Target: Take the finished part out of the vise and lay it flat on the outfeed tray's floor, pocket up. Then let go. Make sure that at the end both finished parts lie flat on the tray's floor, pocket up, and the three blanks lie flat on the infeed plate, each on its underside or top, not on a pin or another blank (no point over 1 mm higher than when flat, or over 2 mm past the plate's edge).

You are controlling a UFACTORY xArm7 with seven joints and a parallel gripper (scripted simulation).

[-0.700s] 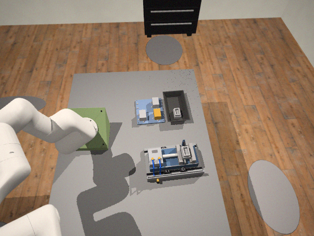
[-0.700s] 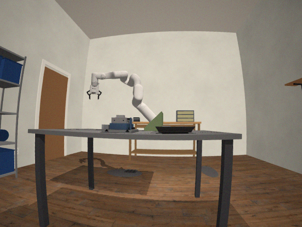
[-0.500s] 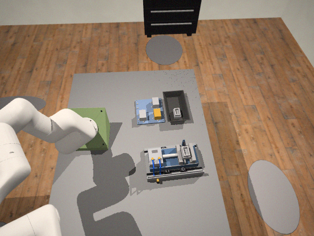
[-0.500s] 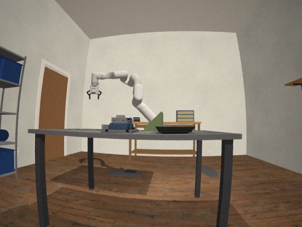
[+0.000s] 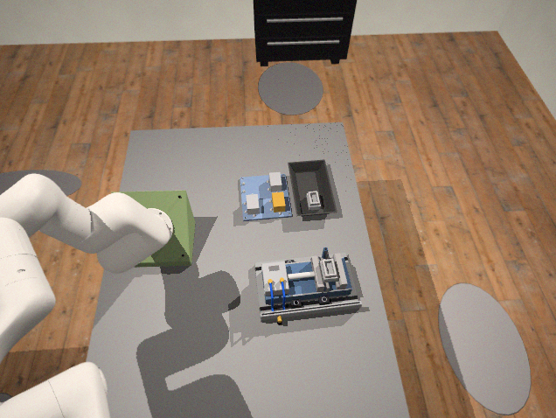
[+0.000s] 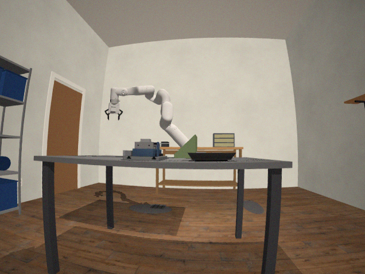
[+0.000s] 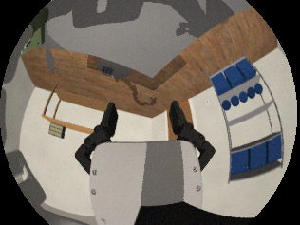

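Right now the vise is 41 cm ahead of my hand, 52 cm to the left of it and 30 cm below it. Round my hand: yellow block 33 cm ahead, 82 cm to the left, 31 cm below; then fixture plate 28 cm ahead, 86 cm to the left, 34 cm below.
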